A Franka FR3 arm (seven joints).
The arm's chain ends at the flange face. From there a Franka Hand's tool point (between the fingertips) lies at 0.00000 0.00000 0.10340 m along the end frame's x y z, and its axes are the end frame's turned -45 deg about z.
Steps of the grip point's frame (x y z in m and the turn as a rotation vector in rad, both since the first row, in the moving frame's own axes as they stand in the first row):
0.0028 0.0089 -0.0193 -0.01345 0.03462 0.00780
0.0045 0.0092 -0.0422 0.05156 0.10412 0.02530
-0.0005 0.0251 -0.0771 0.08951 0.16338 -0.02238
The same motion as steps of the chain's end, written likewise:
0.0048 0.0058 -0.0192 0.01497 0.03399 0.00780
0.0057 0.0146 -0.0415 0.11008 0.03717 0.02530
0.0122 0.0365 -0.0753 0.17882 0.05223 -0.02238

